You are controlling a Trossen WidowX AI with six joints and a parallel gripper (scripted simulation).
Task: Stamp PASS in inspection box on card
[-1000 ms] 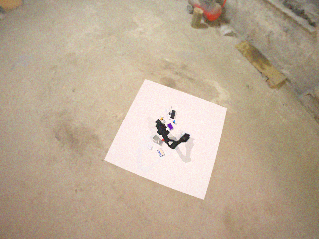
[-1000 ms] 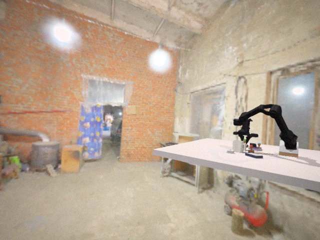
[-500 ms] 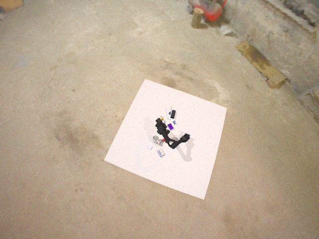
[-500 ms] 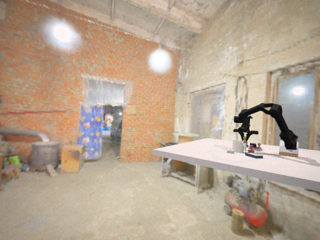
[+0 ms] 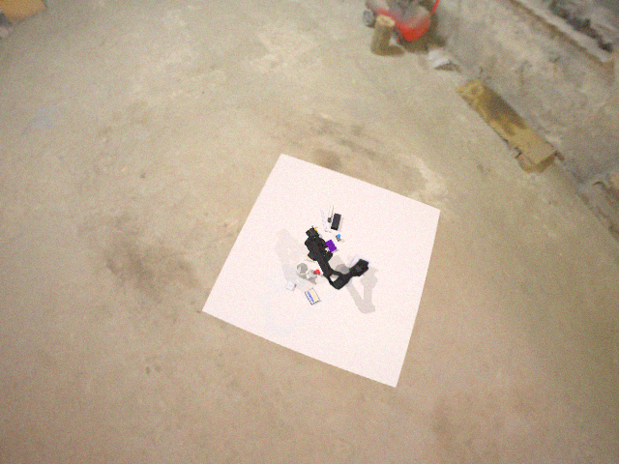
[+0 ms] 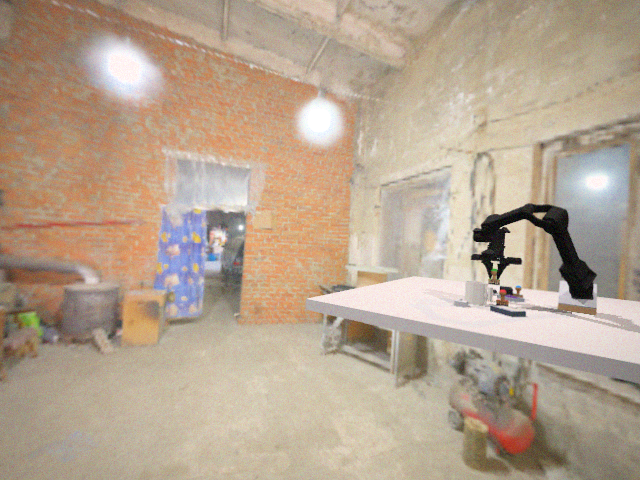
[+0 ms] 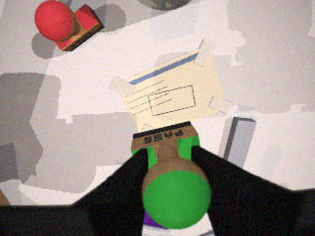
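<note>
My gripper tip is 2 cm short of the cream card, 1 cm to the right of it and 10 cm above it. Round my gripper tip: pass stamp: right at my gripper tip; then red stamp: 4 cm behind, 10 cm to the left, 8 cm below; then grey bar: 6 cm ahead, 10 cm to the right, 9 cm below.
</note>
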